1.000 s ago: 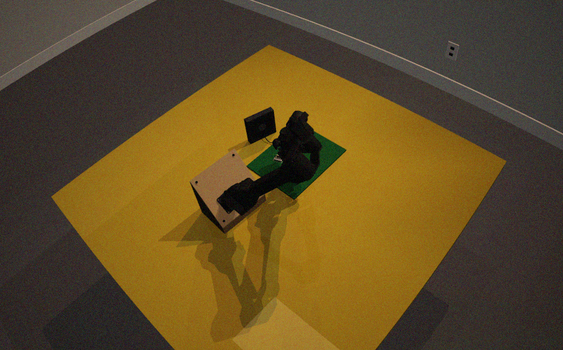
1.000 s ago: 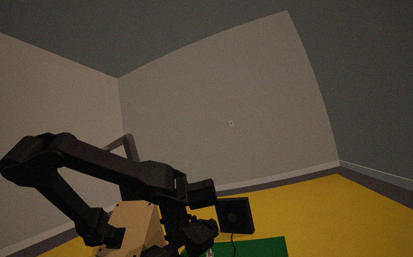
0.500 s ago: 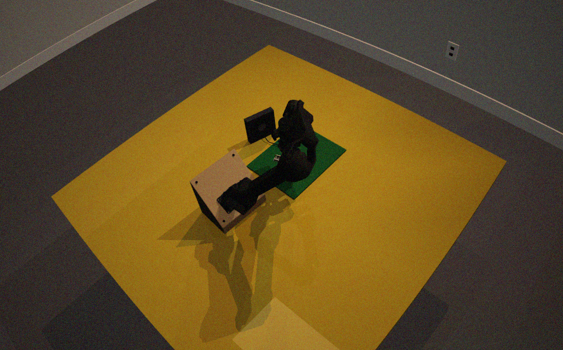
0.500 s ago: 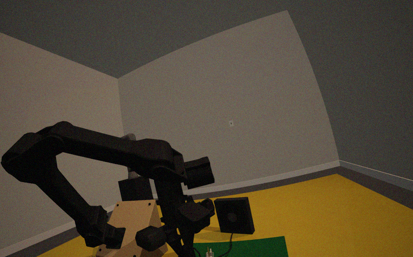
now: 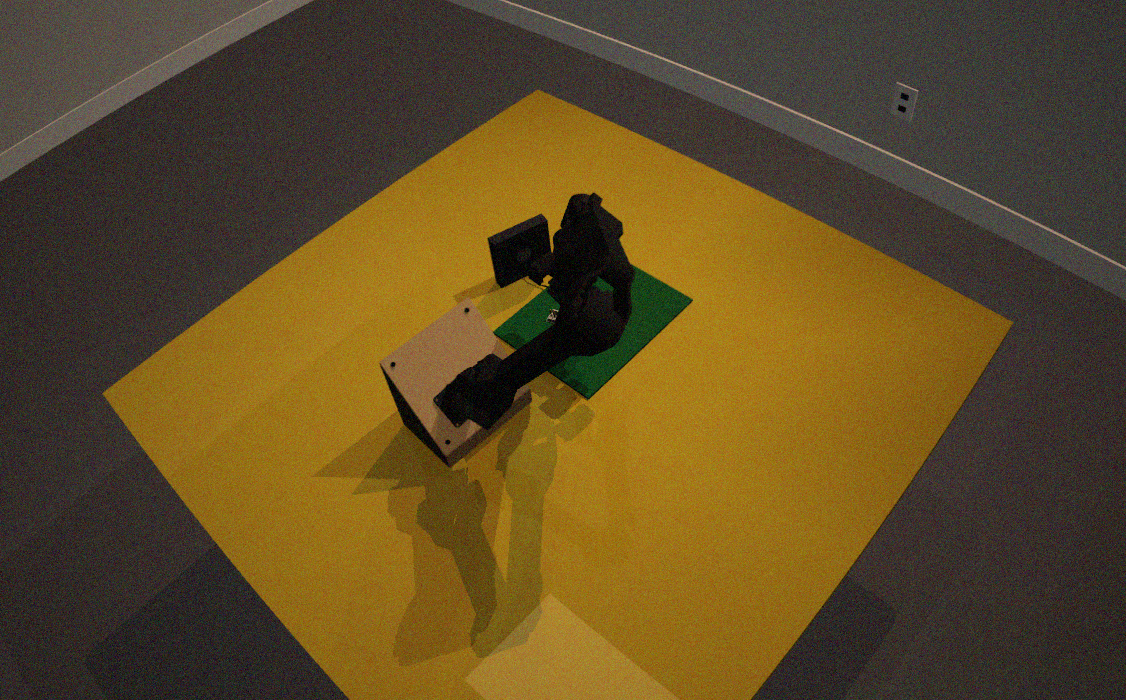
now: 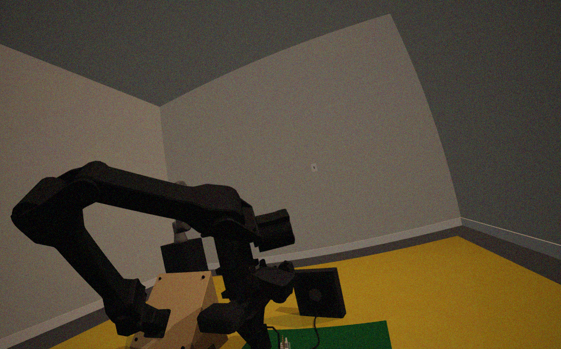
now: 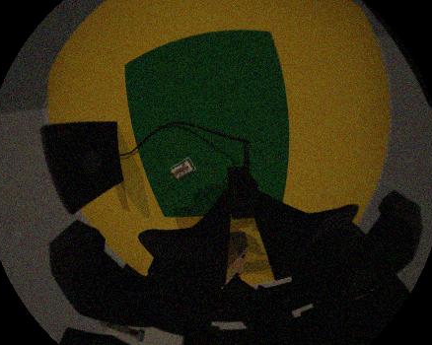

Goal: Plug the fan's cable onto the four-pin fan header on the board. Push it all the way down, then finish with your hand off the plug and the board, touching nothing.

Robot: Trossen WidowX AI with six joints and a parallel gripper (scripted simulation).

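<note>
Right now my gripper tip is 80 mm above the green board, 70 mm short of it and 30 mm to the right of it. From my gripper tip the other things lie so: dark plug 10 mm ahead, 10 mm above; then black fan 200 mm to the left, 70 mm ahead, 10 mm below.
</note>
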